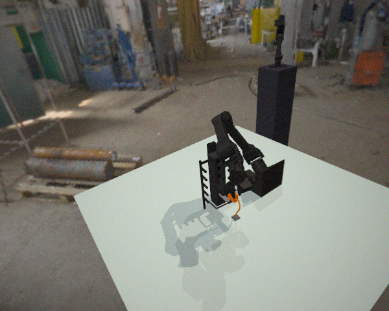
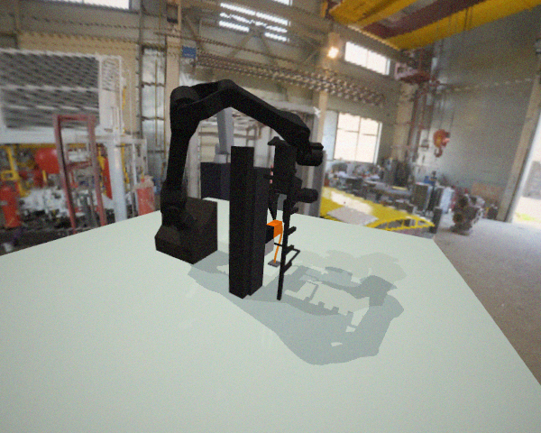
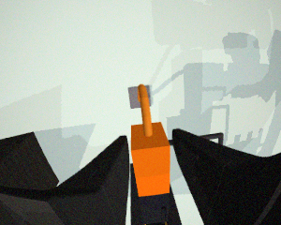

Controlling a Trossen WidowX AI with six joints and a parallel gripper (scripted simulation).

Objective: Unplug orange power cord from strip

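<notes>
The orange plug is 4 cm to the right of my gripper tip and 1 cm below it. Also, from my gripper tip: dark post 1 cm behind, 18 cm to the right, 3 cm above.
</notes>
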